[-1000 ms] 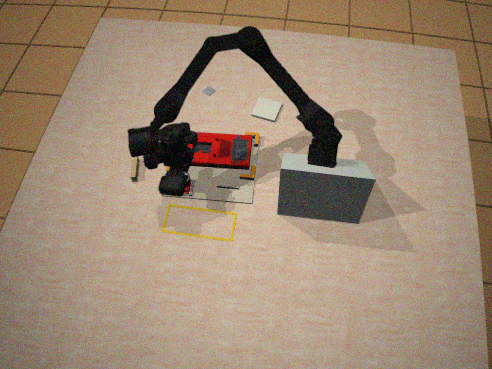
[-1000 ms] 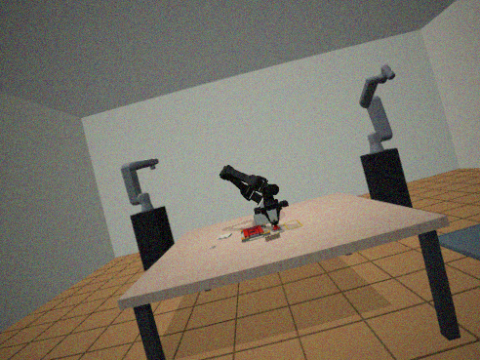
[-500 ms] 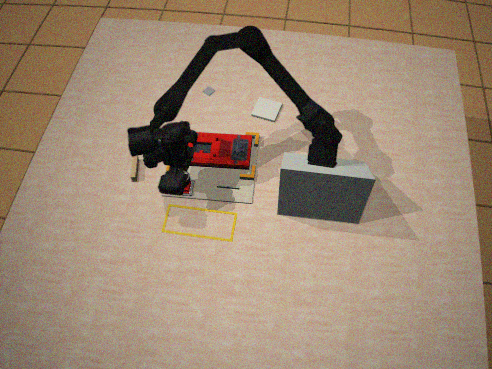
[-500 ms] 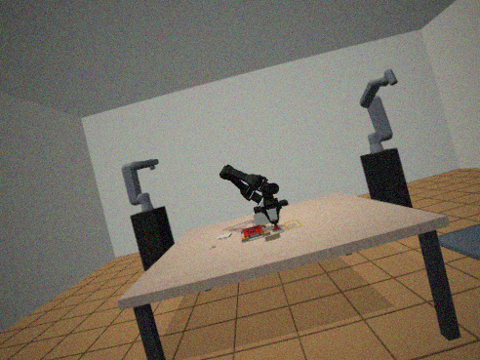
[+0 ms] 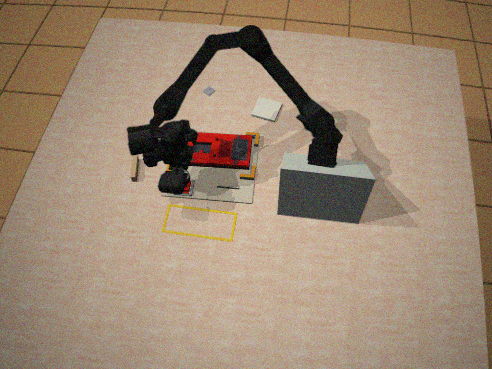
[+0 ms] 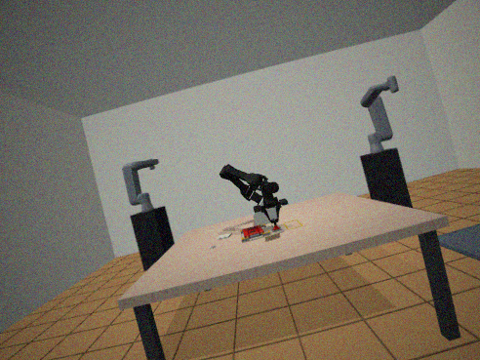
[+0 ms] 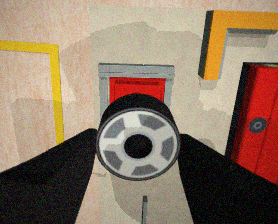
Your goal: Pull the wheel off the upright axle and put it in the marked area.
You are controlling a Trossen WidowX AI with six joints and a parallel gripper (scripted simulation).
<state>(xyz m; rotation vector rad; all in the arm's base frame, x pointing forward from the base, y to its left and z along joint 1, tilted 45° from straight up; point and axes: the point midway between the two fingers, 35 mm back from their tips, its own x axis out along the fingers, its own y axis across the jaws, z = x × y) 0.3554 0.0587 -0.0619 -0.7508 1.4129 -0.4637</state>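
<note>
Right now my gripper tip is 20 mm above the grey mount. Round my gripper tip: grey baseplate (100 mm to the right, 50 mm below, 40 mm behind); then wheel (right at my gripper tip); then wooden block (160 mm ahead, 40 mm below, 10 mm to the right).
</note>
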